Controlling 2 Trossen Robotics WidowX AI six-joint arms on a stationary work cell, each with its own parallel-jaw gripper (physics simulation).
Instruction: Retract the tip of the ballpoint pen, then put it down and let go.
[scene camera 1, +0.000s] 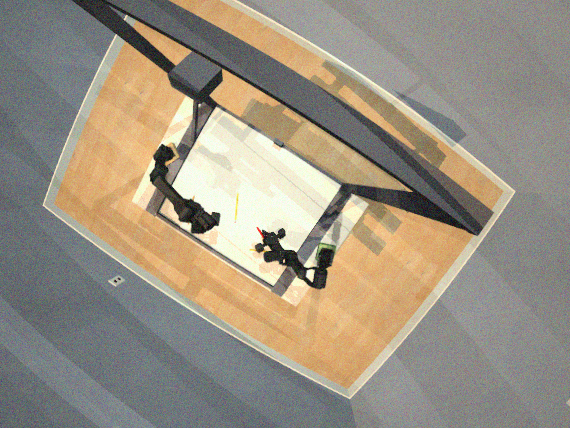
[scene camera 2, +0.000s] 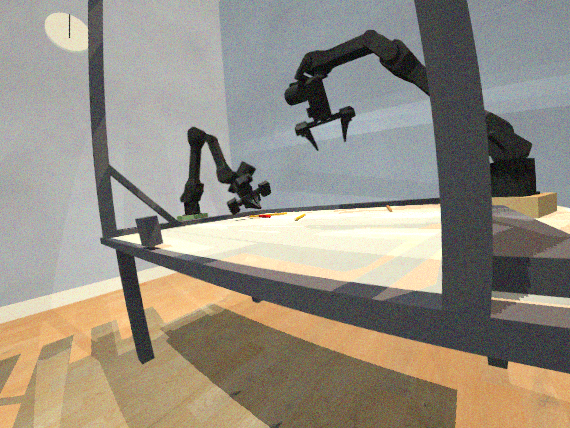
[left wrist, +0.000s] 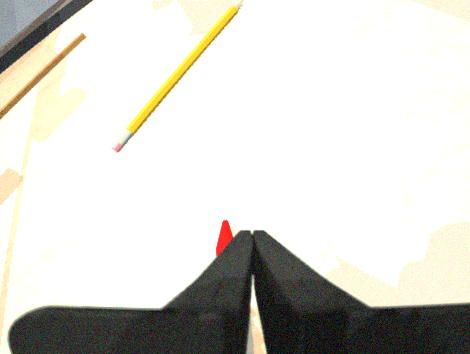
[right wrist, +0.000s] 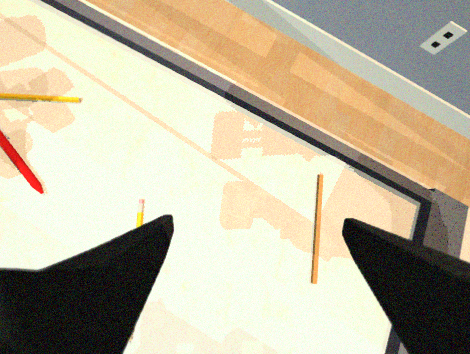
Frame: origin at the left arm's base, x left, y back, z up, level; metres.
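Seen in the pictures: left gripper, fingertip midpoint: (scene camera 1: 262, 230) (scene camera 2: 260, 208) (left wrist: 251, 241); right gripper, fingertip midpoint: (scene camera 2: 331, 146) (right wrist: 257, 224); left arm's base, link origin: (scene camera 1: 326, 253) (scene camera 2: 192, 214); right arm's base, link origin: (scene camera 1: 168, 154) (scene camera 2: 511, 195).
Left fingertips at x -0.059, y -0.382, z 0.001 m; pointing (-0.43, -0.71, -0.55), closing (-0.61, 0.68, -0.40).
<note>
Offsets run from my left fingertips to a thing's middle. "spot": to the spot under its first point. Level surfaces: height alone.
The red ballpoint pen {dx +0.043, dy +0.005, dz -0.035 m} (scene camera 1: 259, 232) (scene camera 2: 264, 216) lies on the white table top {dz -0.040 m} (scene camera 1: 275, 178) (scene camera 2: 334, 246). My left gripper (scene camera 1: 263, 239) (scene camera 2: 254, 203) (left wrist: 251, 241) is shut with nothing between its fingers and hangs low over the pen. My right gripper (scene camera 1: 213, 221) (scene camera 2: 330, 142) (right wrist: 257, 224) is wide open and empty, high above the table.
A yellow pencil {dx -0.093, dy -0.176, dz -0.036 m} (scene camera 1: 237, 206) (scene camera 2: 299, 217) (left wrist: 177, 74) (right wrist: 139, 212) lies near the table's middle. A thin orange stick {dx -0.016, dy -0.446, dz -0.036 m} (right wrist: 317, 228) (left wrist: 71, 46) (scene camera 2: 389, 208) lies near the table edge. A short yellow piece {spot: dx +0.138, dy -0.040, dz -0.034 m} (right wrist: 68, 100) lies farther off. Dark frame posts (scene camera 2: 453, 170) ring the table.
</note>
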